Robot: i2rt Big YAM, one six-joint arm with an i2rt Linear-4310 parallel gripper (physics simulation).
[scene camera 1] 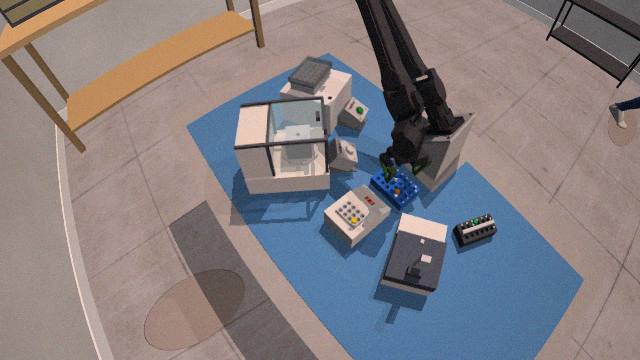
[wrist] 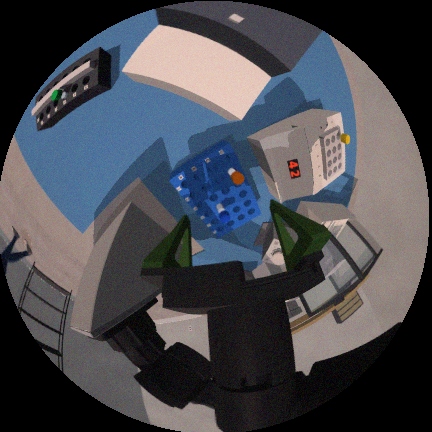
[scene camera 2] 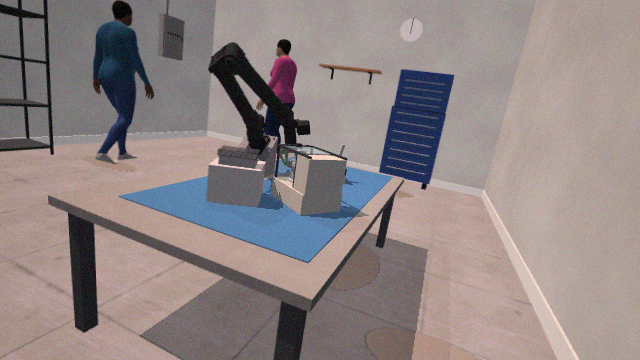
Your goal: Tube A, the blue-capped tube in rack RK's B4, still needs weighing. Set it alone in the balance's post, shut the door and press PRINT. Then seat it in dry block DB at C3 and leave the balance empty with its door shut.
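Pixels of known places: gripper, between the fingertips: (scene camera 1: 400, 178) (wrist: 228, 210); arm's base, origin of its link: (scene camera 1: 445, 128) (wrist: 116, 311) (scene camera 2: 258, 144).
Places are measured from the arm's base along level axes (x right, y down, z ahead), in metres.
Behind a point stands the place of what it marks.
The blue-capped tube (wrist: 224, 215) {z 0.194, x 0.021, y 0.088 m} stands in the blue rack (scene camera 1: 385, 195) {z 0.246, x 0.013, y 0.130 m} (wrist: 227, 148) {z 0.242, x -0.043, y 0.113 m}, near the rack's edge toward the gripper in the wrist view; its hole label is not readable. My gripper (scene camera 1: 401, 176) {z 0.204, x 0.003, y 0.071 m} (wrist: 228, 210) {z 0.204, x 0.003, y 0.071 m} is open and empty, above the rack, with its fingers spread to either side of the tube's line. The balance (scene camera 1: 287, 184) {z 0.441, x 0.219, y 0.103 m} (scene camera 2: 322, 185) {z 0.473, x 0.373, y 0.034 m} (wrist: 350, 250) {z 0.369, x 0.179, y -0.010 m} is a white body with a glass chamber and a pale post inside; I cannot tell whether its door is shut. The dry block (scene camera 1: 340, 231) {z 0.430, x 0.009, y 0.099 m} (wrist: 295, 135) {z 0.323, x -0.026, y 0.087 m} shows 42 and holds a yellow-capped tube (scene camera 1: 354, 220) {z 0.398, x -0.006, y 0.055 m} (wrist: 345, 139) {z 0.392, x -0.006, y 0.055 m}.
An orange-capped tube (scene camera 1: 397, 191) {z 0.234, x -0.015, y 0.088 m} (wrist: 237, 177) {z 0.232, x -0.016, y 0.088 m} shares the rack. A knob box (scene camera 1: 344, 156) {z 0.270, x 0.164, y 0.071 m} and a green-button box (scene camera 1: 354, 114) {z 0.122, x 0.271, y 0.077 m} stand beside the balance. A dark-lidded machine (scene camera 1: 417, 255) {z 0.348, x -0.187, y 0.063 m}, a black rack (scene camera 1: 475, 235) {z 0.156, x -0.277, y 0.107 m} (wrist: 102, 75) {z 0.181, x -0.224, y 0.119 m} and a grey-topped white box (scene camera 1: 340, 87) {z 0.115, x 0.344, y 0.008 m} (scene camera 2: 235, 185) {z 0.195, x 0.499, y 0.070 m} stand around.
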